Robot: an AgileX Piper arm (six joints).
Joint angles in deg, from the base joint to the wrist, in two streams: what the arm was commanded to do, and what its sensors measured. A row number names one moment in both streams.
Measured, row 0: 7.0, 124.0, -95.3, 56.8, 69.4, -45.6
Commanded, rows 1 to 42: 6.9, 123.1, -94.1, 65.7, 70.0, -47.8; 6.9, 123.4, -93.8, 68.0, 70.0, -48.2; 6.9, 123.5, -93.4, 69.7, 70.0, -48.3; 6.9, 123.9, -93.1, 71.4, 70.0, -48.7; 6.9, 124.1, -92.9, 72.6, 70.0, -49.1; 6.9, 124.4, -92.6, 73.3, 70.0, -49.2; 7.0, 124.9, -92.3, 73.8, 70.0, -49.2; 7.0, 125.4, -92.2, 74.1, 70.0, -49.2; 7.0, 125.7, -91.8, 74.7, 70.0, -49.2; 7.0, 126.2, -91.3, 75.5, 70.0, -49.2; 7.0, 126.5, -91.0, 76.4, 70.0, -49.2; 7.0, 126.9, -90.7, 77.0, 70.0, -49.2; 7.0, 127.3, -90.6, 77.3, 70.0, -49.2; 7.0, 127.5, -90.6, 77.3, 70.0, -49.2; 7.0, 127.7, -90.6, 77.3, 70.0, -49.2; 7.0, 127.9, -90.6, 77.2, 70.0, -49.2; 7.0, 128.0, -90.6, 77.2, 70.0, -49.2; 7.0, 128.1, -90.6, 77.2, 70.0, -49.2; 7.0, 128.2, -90.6, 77.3, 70.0, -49.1; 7.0, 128.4, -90.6, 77.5, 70.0, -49.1; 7.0, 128.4, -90.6, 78.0, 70.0, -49.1; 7.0, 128.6, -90.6, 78.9, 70.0, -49.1; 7.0, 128.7, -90.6, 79.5, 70.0, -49.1; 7.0, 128.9, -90.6, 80.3, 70.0, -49.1; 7.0, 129.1, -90.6, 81.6, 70.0, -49.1; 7.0, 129.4, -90.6, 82.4, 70.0, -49.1; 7.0, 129.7, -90.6, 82.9, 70.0, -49.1; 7.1, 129.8, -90.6, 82.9, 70.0, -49.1; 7.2, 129.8, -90.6, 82.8, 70.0, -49.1; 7.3, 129.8, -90.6, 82.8, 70.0, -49.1; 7.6, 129.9, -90.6, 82.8, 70.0, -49.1; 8.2, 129.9, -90.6, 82.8, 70.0, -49.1; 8.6, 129.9, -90.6, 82.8, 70.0, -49.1; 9.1, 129.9, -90.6, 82.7, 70.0, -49.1; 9.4, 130.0, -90.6, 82.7, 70.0, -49.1; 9.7, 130.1, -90.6, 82.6, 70.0, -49.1; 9.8, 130.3, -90.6, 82.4, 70.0, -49.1; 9.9, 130.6, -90.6, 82.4, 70.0, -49.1; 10.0, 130.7, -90.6, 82.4, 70.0, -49.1; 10.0, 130.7, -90.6, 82.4, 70.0, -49.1; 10.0, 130.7, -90.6, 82.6, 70.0, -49.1; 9.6, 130.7, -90.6, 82.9, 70.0, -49.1
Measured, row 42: 9.8, 131.5, -90.2, 79.2, 67.7, -48.1
